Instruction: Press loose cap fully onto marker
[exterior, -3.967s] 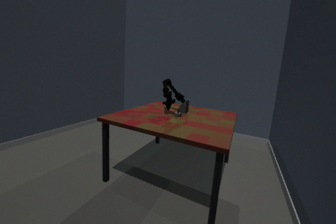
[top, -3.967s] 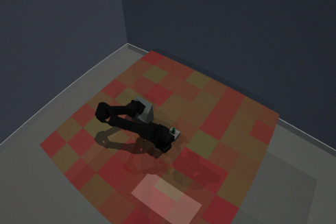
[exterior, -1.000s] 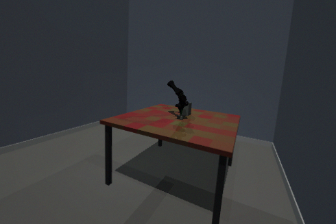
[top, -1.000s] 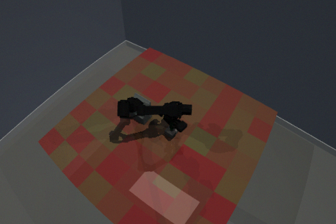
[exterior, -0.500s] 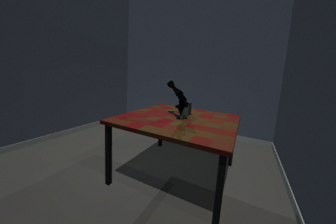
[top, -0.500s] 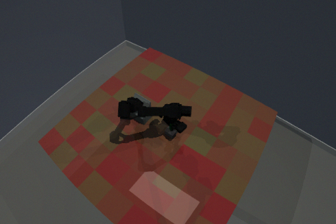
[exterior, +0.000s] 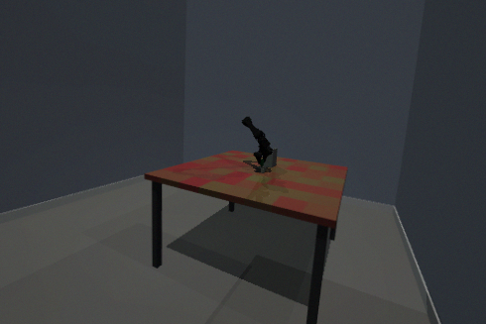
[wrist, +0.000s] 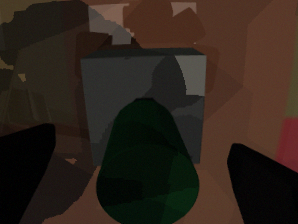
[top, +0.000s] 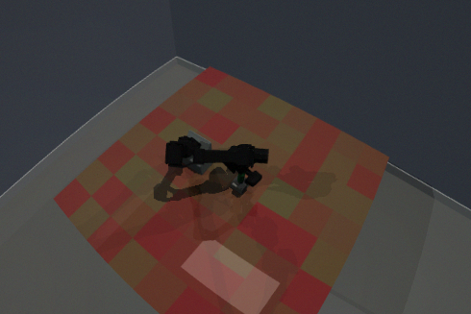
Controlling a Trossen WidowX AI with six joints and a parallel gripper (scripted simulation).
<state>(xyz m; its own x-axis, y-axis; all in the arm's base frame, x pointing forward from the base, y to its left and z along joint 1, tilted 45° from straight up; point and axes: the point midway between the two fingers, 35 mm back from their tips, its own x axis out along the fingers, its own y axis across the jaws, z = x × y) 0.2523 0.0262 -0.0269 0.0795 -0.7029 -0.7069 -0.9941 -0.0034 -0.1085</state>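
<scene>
My gripper tip is 10 mm below the dark green cap. The rest, counted from my gripper tip: holder block: 50 mm below.
</scene>
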